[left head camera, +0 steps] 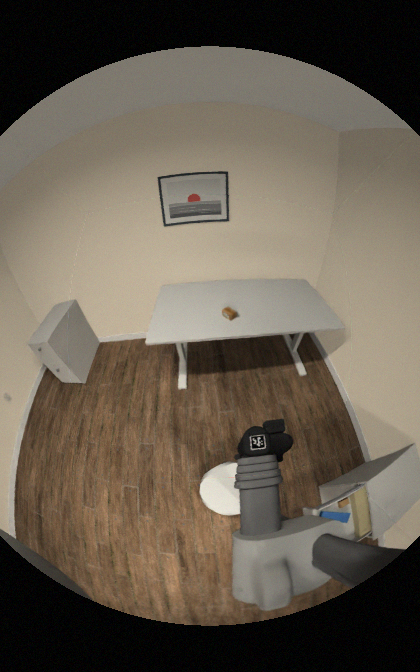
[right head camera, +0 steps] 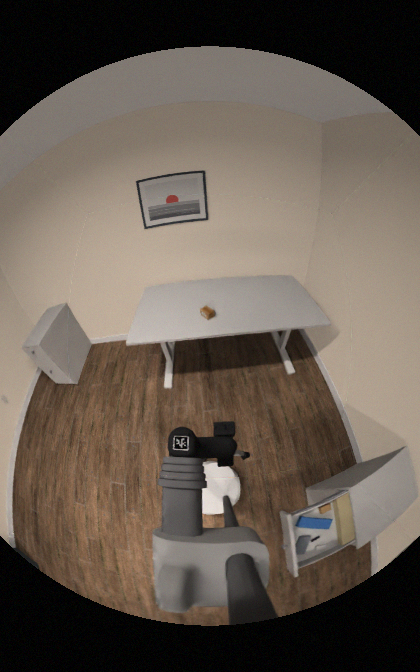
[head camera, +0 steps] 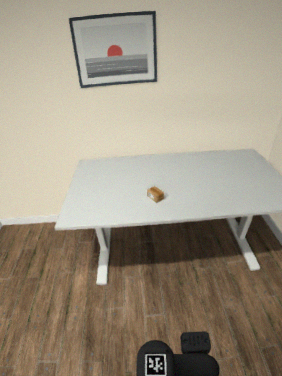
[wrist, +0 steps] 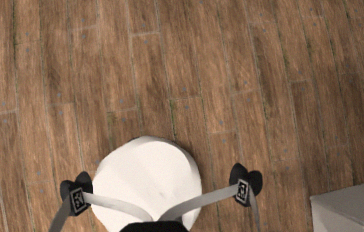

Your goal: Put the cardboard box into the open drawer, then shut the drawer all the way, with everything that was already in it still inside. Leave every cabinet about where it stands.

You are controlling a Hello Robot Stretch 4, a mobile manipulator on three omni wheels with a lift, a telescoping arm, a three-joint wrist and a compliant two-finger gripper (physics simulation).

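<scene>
The small brown cardboard box lies on the grey table top, near its middle. My gripper is open and empty; in the wrist view its fingers stand wide apart over the white robot base and the floor. The open drawer sticks out of a grey cabinet at the lower right. In the right head view it holds a blue item, a small orange-brown item, a yellowish block and small dark items.
A second grey cabinet, its drawers shut, stands at the far left by the wall. The table's white legs stand on the wood floor. The white round base lies below my arm. A grey surface shows at the wrist view's lower right.
</scene>
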